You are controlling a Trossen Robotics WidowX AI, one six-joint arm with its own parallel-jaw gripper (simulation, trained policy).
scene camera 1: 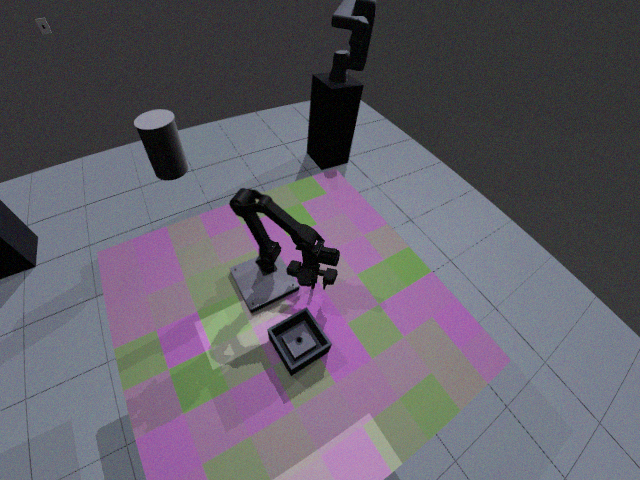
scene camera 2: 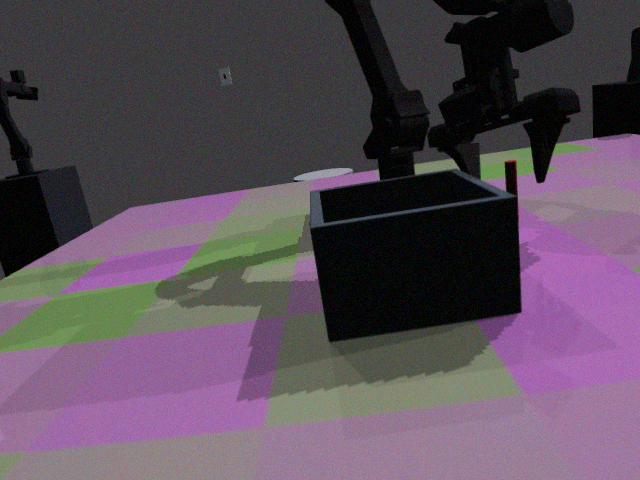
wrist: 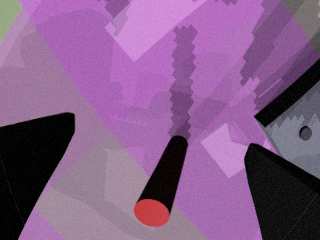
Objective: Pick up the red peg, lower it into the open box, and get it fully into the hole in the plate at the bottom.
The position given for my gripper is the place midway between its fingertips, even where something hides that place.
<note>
I see my gripper (scene camera 2: 507, 188) and a dark box (scene camera 2: 407, 253).
The dark box also shows in scene camera 1 (scene camera 1: 275, 333). My gripper also shows in scene camera 1 (scene camera 1: 313, 286) and in the wrist view (wrist: 162, 138). The wrist view misses the dark box: it is out of frame.
</note>
